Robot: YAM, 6 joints.
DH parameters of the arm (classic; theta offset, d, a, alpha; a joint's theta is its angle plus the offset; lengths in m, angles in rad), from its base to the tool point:
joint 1: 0 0.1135 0.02 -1.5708
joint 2: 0 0 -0.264 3.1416
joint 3: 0.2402 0 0.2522 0
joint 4: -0.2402 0 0.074 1.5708
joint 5: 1.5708 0 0 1.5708
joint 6: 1.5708 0.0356 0 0
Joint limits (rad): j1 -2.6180..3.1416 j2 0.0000..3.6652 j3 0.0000..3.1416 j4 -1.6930..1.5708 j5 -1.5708..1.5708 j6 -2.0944..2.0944
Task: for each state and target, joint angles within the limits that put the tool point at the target. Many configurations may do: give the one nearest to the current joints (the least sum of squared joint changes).
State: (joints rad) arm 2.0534 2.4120 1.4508 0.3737 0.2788 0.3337
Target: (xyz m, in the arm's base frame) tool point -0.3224 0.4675 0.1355
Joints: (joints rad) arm 2.1898 2.5162 1.8366 0.4445 0.2460 0.3337
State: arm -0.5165 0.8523 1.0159 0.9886 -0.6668 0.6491
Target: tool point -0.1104 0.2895 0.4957
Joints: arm -1.1330 0.2390 1.5573 1.0945 -0.6935 0.6491
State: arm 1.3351 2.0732 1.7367 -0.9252 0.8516 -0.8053
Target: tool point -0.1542 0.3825 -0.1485
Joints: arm 2.0120 3.0049 1.8471 -0.6450 0.7359 -0.8053
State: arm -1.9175 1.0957 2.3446 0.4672 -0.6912 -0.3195
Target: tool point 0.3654 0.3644 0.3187
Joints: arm -2.3069 0.6241 3.1382 1.0958 -0.8234 -0.3195
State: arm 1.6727 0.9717 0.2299 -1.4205 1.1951 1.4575
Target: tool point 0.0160 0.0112 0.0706
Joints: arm 1.7227 0.9896 0.0000 -1.0889 0.5142 1.4575
